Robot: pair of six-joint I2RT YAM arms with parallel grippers.
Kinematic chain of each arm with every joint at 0, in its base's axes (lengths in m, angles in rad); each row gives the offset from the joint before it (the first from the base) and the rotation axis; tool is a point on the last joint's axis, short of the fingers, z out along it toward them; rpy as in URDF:
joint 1: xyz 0 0 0.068 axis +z
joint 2: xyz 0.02 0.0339 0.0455 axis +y
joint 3: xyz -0.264 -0.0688 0 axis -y
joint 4: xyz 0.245 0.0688 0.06 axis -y
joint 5: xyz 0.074 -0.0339 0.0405 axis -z
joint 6: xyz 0.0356 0 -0.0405 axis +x
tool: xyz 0 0 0 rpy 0 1.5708 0
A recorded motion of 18 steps. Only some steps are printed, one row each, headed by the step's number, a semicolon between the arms.
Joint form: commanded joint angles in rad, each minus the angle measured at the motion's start. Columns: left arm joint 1, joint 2, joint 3, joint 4, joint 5, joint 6; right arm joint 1, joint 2, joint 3, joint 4, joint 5, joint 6.
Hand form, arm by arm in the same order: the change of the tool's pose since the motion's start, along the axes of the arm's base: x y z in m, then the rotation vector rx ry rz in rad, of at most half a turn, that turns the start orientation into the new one. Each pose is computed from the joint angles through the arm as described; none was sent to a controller.
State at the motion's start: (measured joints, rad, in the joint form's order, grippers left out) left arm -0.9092 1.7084 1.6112 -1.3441 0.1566 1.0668; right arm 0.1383 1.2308 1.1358 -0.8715 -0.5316 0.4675
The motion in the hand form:
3: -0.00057 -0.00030 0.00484 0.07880 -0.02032 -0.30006; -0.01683 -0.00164 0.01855 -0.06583 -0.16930 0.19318
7: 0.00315 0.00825 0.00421 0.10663 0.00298 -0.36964; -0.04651 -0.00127 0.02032 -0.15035 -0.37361 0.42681
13: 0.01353 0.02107 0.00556 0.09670 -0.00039 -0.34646; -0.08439 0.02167 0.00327 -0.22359 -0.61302 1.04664
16: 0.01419 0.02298 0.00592 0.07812 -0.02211 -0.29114; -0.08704 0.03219 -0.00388 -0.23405 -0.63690 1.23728
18: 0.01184 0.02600 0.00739 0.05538 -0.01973 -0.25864; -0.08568 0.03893 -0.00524 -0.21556 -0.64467 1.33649
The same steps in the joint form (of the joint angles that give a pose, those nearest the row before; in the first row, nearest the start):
3: -0.0064 0.0426 0.0732 -0.1223 -0.0398 0.3008; -0.0025 -0.0600 0.0284 -0.0594 -0.0418 -0.2474
7: 0.0193 0.0456 0.0747 -0.1699 -0.0415 0.3956; 0.0137 -0.1757 -0.0345 -0.0843 -0.0828 -0.5383
13: 0.0715 0.0310 0.0628 -0.1663 -0.0370 0.4250; 0.1718 -0.2239 -0.0888 -0.2730 -0.1692 -1.1538
16: 0.0771 0.0117 0.0414 -0.1280 -0.0381 0.3759; 0.2377 -0.1813 -0.0814 -0.3400 -0.1595 -1.3224
18: 0.0800 -0.0099 0.0219 -0.1126 -0.0208 0.3455; 0.2694 -0.1402 -0.0595 -0.3836 -0.1695 -1.4097

